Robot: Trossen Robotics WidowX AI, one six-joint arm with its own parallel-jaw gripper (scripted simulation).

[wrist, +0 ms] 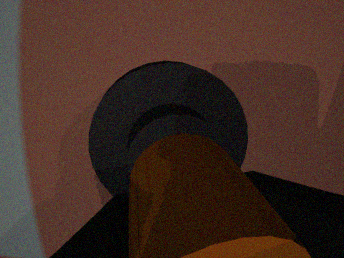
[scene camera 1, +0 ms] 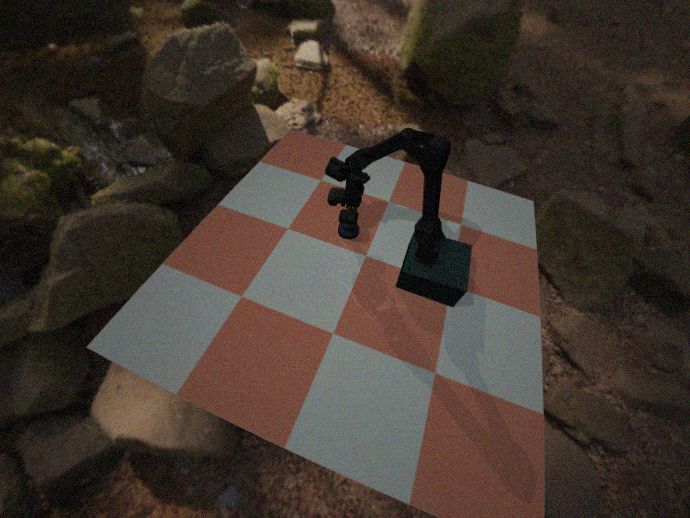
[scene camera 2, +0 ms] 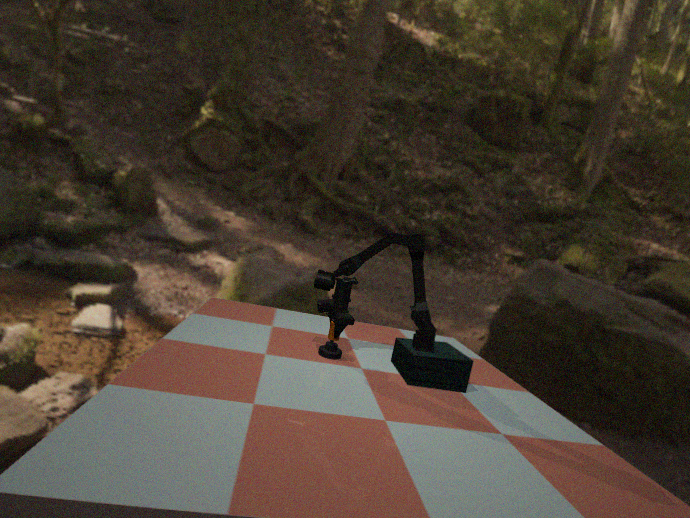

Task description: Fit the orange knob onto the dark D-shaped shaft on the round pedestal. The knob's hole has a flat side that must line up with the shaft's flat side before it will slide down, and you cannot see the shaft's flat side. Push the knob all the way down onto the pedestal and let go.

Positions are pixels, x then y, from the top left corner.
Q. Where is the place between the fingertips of my gripper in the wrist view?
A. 186, 195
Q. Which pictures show my gripper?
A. The wrist view, scene camera 1 and scene camera 2: all of them.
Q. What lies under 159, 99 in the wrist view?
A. A pedestal.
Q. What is my gripper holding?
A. An orange knob.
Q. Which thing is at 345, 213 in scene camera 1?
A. My gripper.
